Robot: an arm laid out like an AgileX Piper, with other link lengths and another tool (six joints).
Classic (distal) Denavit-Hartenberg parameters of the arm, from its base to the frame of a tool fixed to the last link. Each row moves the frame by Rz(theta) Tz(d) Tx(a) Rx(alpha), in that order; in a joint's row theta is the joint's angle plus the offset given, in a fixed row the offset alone. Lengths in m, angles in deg.
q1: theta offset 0  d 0.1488  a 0  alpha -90
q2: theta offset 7.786  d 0  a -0.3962  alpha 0
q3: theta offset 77.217  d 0  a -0.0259  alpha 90
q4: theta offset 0  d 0.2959  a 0  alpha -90
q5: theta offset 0  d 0  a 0  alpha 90
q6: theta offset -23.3  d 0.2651  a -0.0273  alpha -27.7
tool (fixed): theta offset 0  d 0.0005  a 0  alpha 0
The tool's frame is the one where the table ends.
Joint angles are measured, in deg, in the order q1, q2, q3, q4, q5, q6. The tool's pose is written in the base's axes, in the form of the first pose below.
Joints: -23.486 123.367 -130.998 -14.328 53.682 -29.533
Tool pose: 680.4 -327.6 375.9; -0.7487 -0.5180 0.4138; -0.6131 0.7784 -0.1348; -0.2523 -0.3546 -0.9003
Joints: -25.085 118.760 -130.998 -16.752 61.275 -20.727
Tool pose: 627.2 -344.5 412.7; -0.8348 -0.3674 0.4101; -0.4540 0.8807 -0.1351; -0.3115 -0.2990 -0.9020
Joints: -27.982 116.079 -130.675 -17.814 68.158 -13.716
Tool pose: 574.3 -369.8 422.6; -0.8990 -0.2079 0.3855; -0.2743 0.9534 -0.1255; -0.3415 -0.2185 -0.9141
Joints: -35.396 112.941 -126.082 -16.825 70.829 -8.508
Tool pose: 499.6 -424.2 414.8; -0.9318 -0.0088 0.3630; -0.0559 0.9912 -0.1196; -0.3588 -0.1317 -0.9241
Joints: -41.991 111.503 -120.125 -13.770 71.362 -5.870
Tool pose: 442.8 -459.0 381.0; -0.9317 0.1286 0.3398; 0.1123 0.9914 -0.0673; -0.3455 -0.0245 -0.9381
